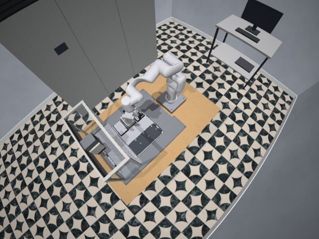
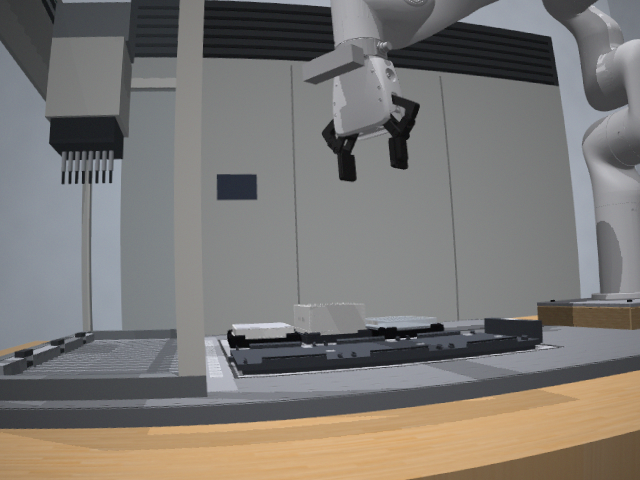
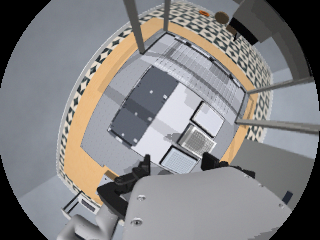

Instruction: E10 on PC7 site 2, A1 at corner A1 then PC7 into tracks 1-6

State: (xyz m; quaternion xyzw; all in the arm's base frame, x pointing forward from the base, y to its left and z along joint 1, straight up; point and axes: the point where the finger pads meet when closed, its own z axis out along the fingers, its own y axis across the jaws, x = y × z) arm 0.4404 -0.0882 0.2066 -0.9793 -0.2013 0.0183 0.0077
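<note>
Now: hand 240 mm above the black plate nest, 140 mm to the left of it and 130 mm short of it. Round my hand: carrier PC7: 230 mm below, 130 mm to the left, 70 mm ahead; then plate E01: 220 mm below, 100 mm to the right, 90 mm behind; then instrument frame post: 290 mm ahead, 240 mm to the left, 10 mm above.
</note>
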